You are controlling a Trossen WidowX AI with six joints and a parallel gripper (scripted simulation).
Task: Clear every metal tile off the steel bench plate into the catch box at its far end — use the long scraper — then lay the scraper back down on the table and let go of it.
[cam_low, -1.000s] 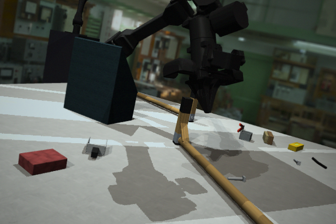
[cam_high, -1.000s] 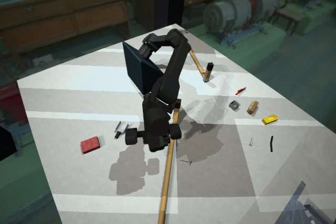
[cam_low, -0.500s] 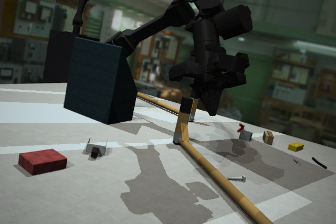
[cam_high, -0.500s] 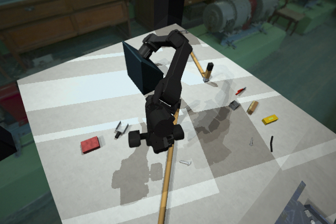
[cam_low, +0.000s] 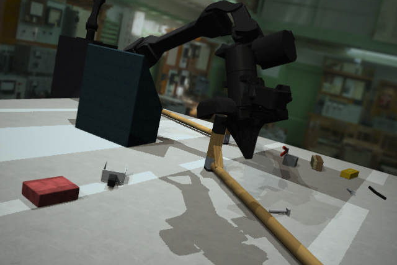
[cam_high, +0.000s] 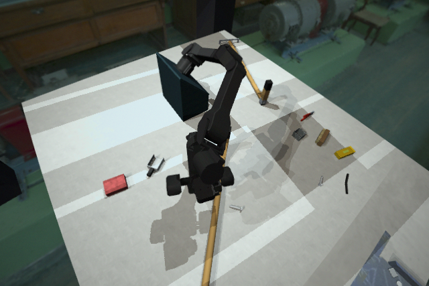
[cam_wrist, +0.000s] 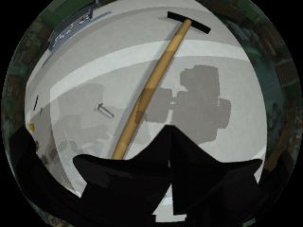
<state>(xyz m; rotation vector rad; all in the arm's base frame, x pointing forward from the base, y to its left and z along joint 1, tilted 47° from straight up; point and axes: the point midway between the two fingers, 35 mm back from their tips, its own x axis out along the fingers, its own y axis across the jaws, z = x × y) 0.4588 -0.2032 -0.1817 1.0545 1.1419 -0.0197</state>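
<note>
My gripper tip is 60 mm above the long scraper, 40 mm short of it and 20 mm to the right of it. The rest, counted from my gripper tip: grey box (550 mm to the left, 110 mm below, 30 mm ahead); grey bracket (250 mm behind, 110 mm below, 30 mm to the right); red block (280 mm behind, 180 mm to the right, 110 mm below).
</note>
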